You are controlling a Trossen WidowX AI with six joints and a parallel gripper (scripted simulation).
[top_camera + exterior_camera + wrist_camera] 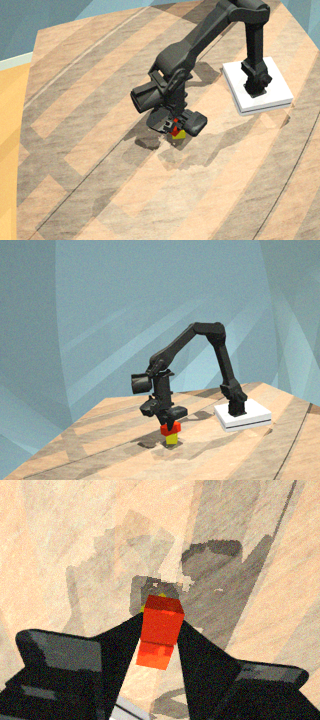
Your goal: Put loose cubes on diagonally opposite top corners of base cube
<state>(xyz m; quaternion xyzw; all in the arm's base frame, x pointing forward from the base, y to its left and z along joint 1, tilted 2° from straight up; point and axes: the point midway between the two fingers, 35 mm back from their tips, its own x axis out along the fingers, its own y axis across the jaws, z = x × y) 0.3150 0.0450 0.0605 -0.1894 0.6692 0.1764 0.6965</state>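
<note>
The yellow base cube is 40 mm below my gripper tip, 20 mm behind it and 10 mm to the right of it.
</note>
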